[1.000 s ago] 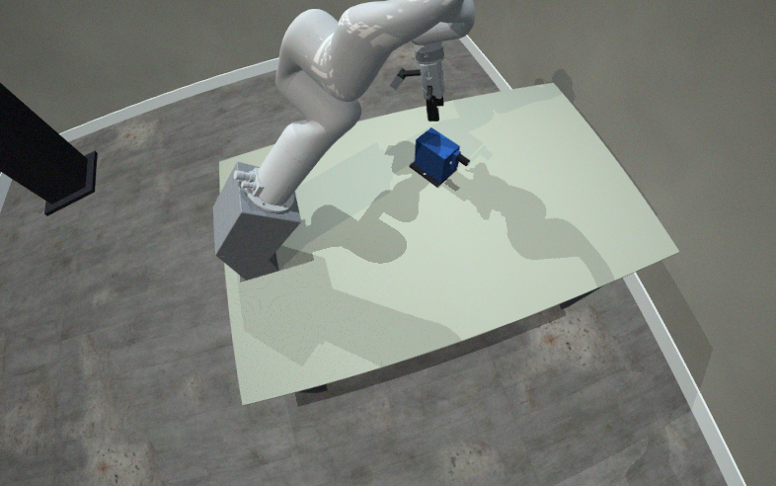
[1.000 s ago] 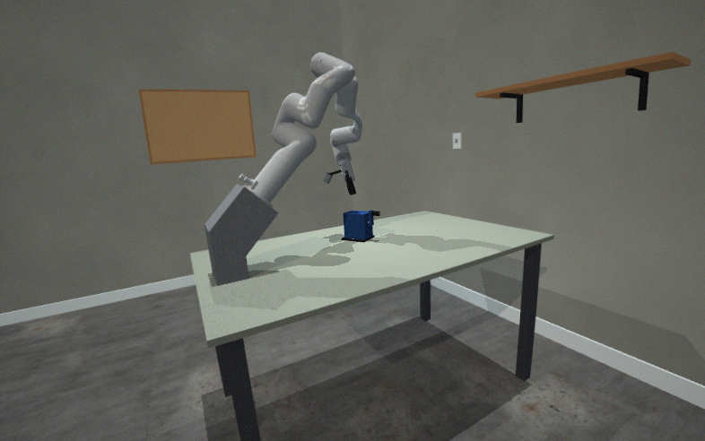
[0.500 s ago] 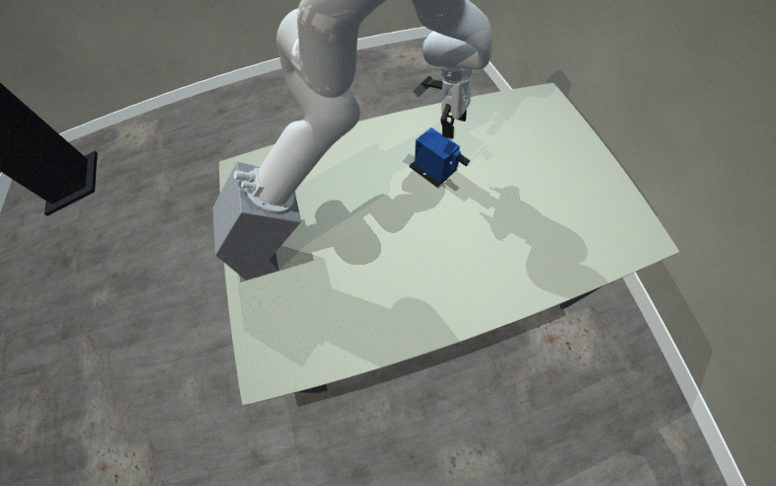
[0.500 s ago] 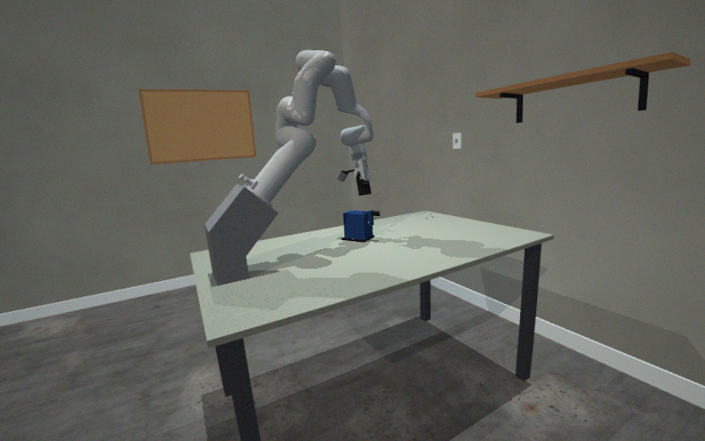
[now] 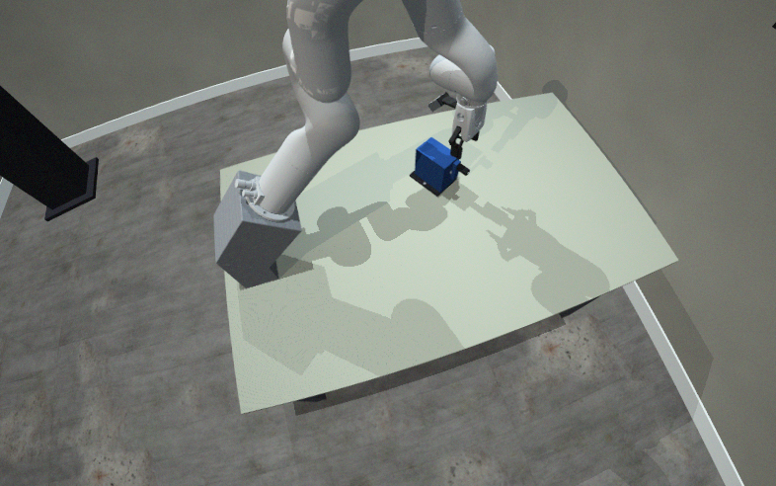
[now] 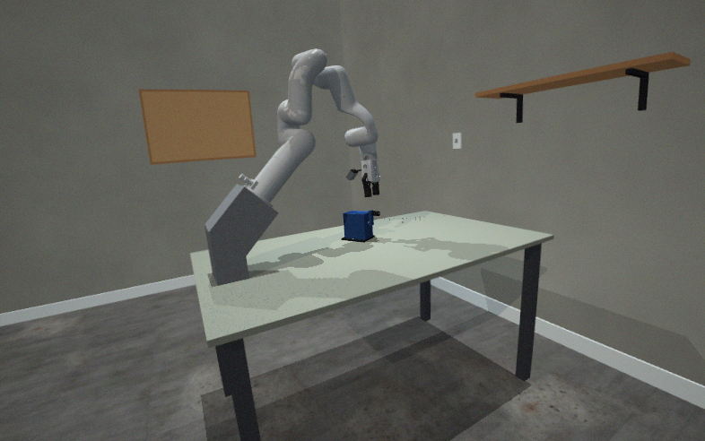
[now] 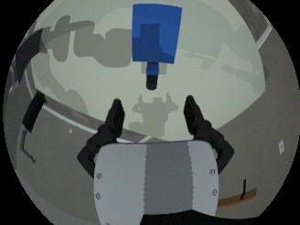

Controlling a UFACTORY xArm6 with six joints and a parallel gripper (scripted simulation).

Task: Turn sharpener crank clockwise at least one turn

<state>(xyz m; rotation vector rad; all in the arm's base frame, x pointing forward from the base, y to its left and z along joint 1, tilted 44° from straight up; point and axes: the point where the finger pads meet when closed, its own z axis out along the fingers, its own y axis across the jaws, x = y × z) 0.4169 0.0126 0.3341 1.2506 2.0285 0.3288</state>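
Right now my hand is 9 cm above the crank knob and 2 cm to the left of it.
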